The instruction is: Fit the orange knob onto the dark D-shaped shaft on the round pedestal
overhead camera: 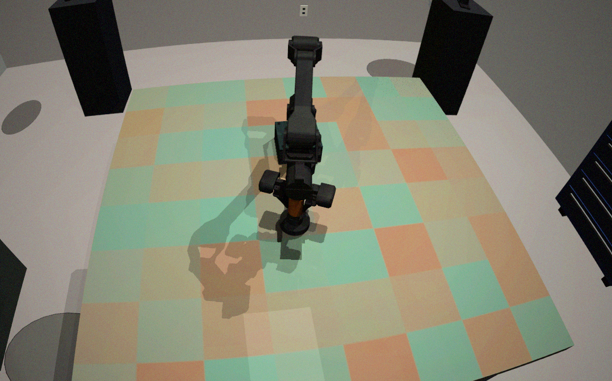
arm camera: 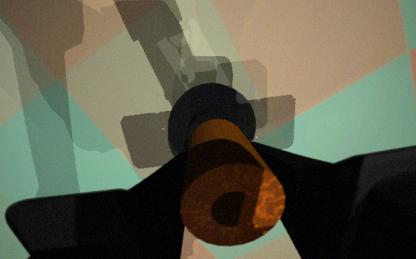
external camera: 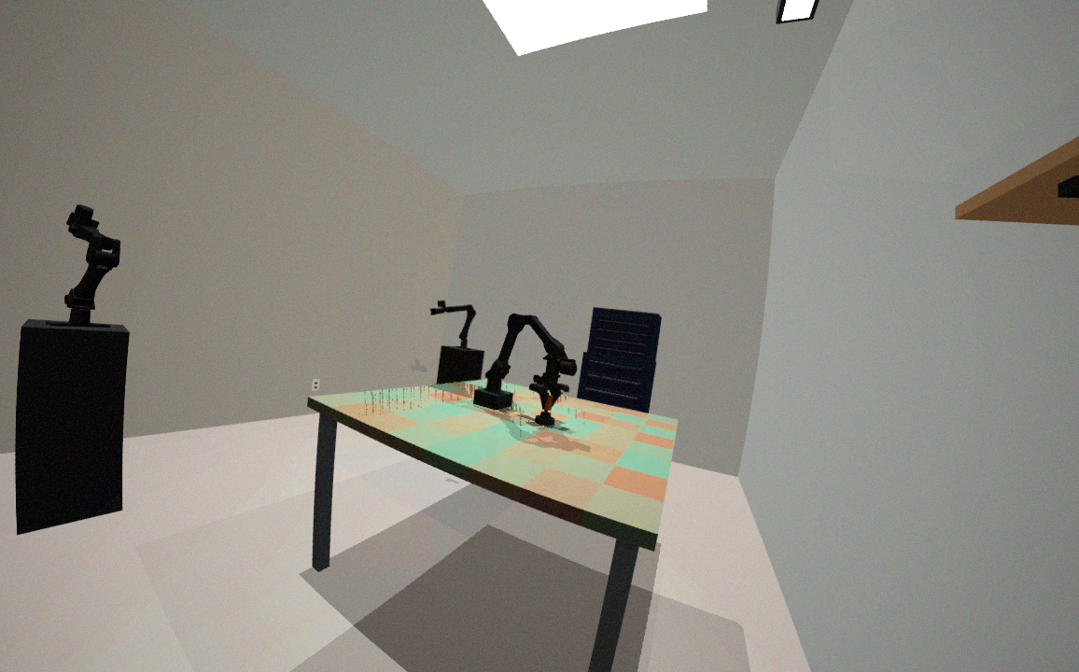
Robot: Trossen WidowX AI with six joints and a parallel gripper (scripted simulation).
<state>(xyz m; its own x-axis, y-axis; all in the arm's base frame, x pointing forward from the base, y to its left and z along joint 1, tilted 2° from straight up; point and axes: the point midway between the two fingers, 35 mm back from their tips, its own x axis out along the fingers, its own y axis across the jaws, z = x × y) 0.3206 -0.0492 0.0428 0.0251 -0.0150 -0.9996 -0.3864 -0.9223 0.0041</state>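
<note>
The pedestal lies 40 mm below my gripper tip. From my gripper tip the other things lie so: orange knob 20 mm above.
</note>
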